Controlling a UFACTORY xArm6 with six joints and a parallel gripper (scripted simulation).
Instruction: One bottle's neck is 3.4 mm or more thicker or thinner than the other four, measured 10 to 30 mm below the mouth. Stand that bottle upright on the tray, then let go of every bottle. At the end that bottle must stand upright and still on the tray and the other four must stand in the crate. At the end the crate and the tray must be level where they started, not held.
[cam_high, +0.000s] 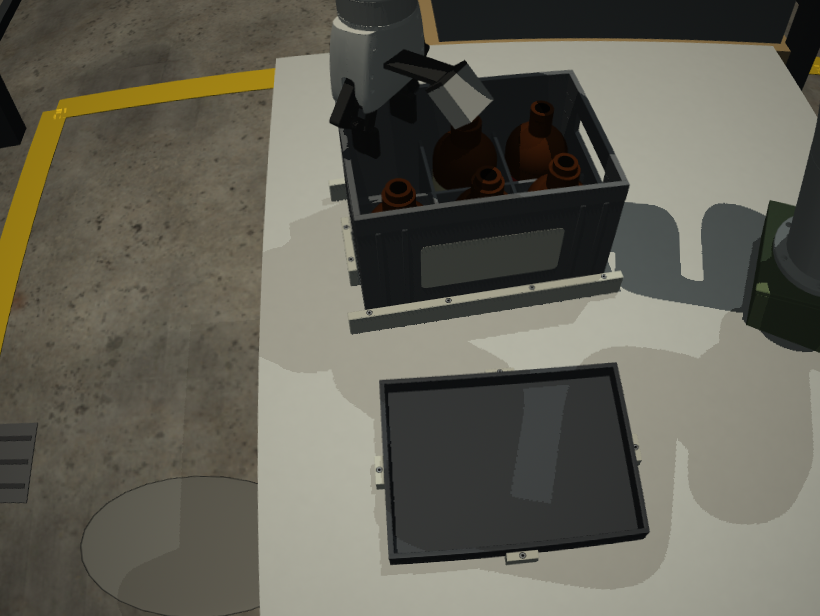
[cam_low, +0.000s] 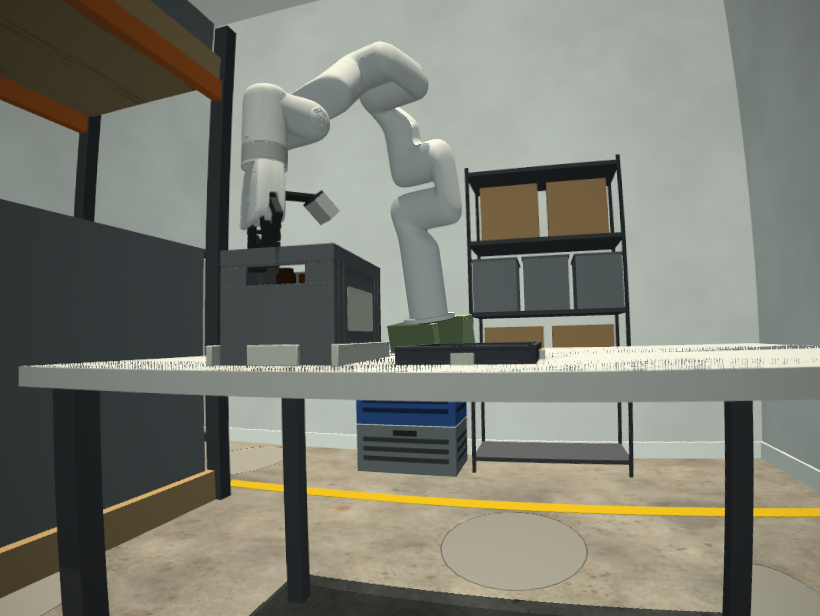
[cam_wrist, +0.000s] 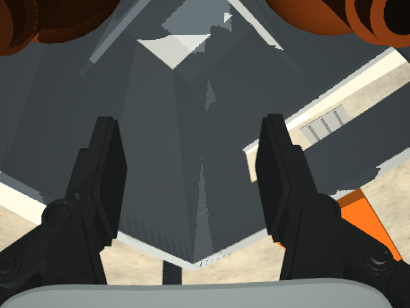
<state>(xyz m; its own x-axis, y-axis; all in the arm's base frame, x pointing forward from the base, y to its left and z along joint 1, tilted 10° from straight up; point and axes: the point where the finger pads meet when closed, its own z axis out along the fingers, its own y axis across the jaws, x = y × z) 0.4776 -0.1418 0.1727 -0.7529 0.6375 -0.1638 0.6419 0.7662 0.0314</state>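
The dark crate lies 90 mm behind my hand, 80 mm below it and 40 mm to the left of it. The rest, counted from my hand: glass bottle: 170 mm behind, 80 mm below, 10 mm to the right; then dark tray: 320 mm to the left, 150 mm below, 90 mm behind.
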